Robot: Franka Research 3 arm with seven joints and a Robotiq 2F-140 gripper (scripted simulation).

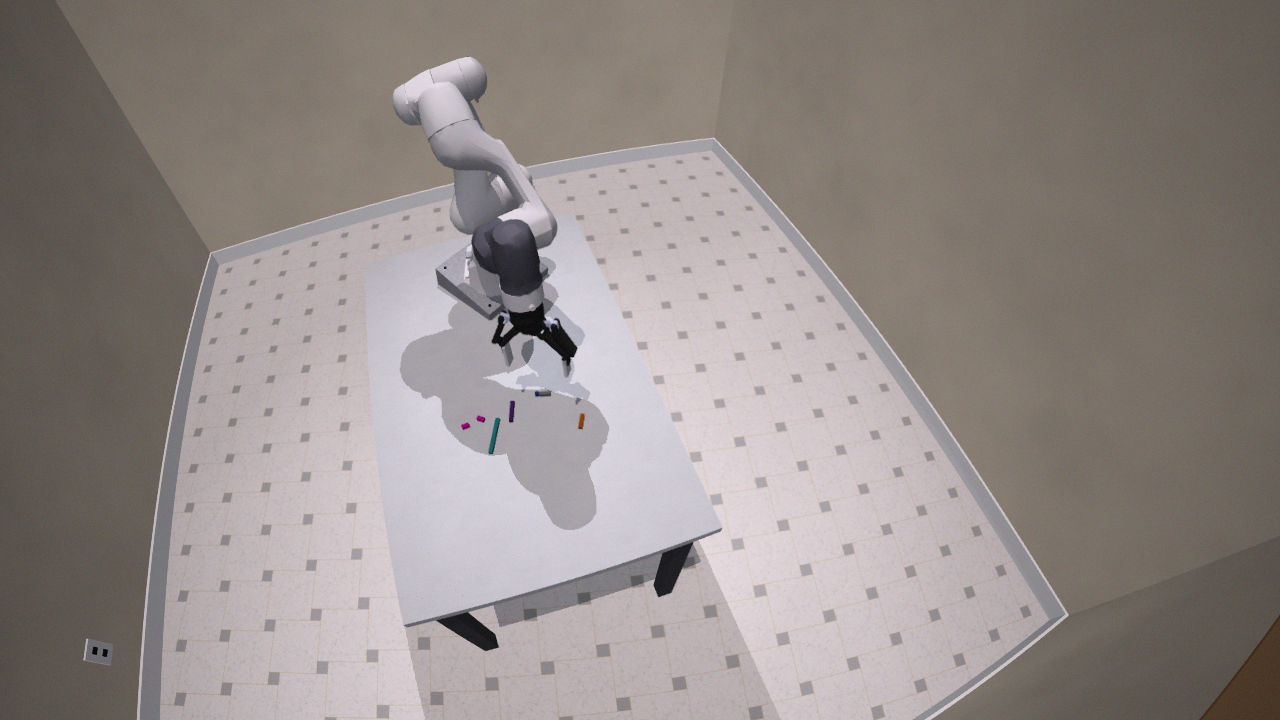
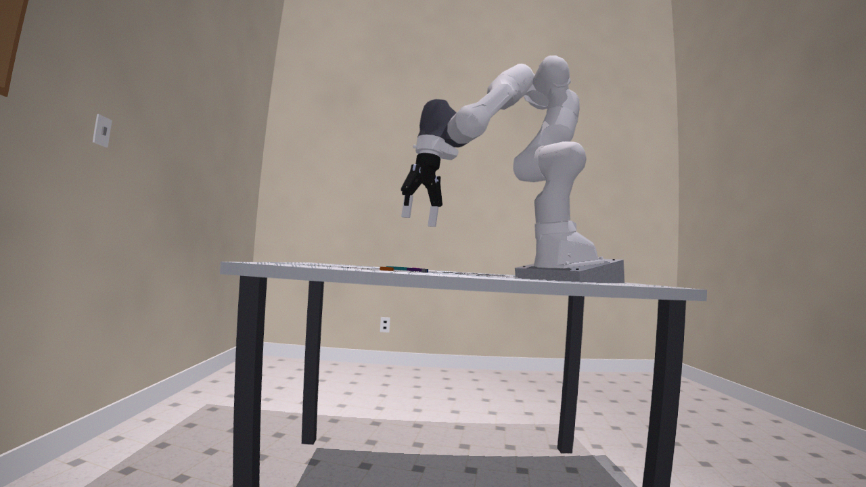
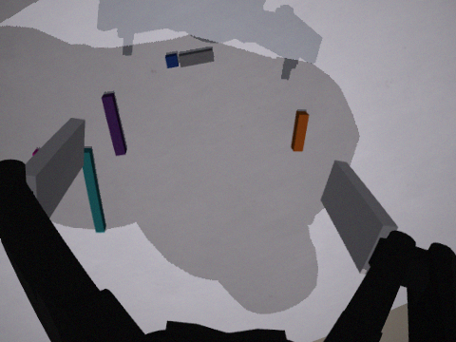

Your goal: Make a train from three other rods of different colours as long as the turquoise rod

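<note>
My hand is 10 mm short of the purple rod, 90 mm to the left of it and 160 mm above it. From my hand the other things lie so: orange rod: 80 mm ahead, 80 mm to the left, 160 mm below; then grey rod: 20 mm behind, 10 mm to the left, 160 mm below; then blue rod: 30 mm behind, 10 mm to the right, 160 mm below.
</note>
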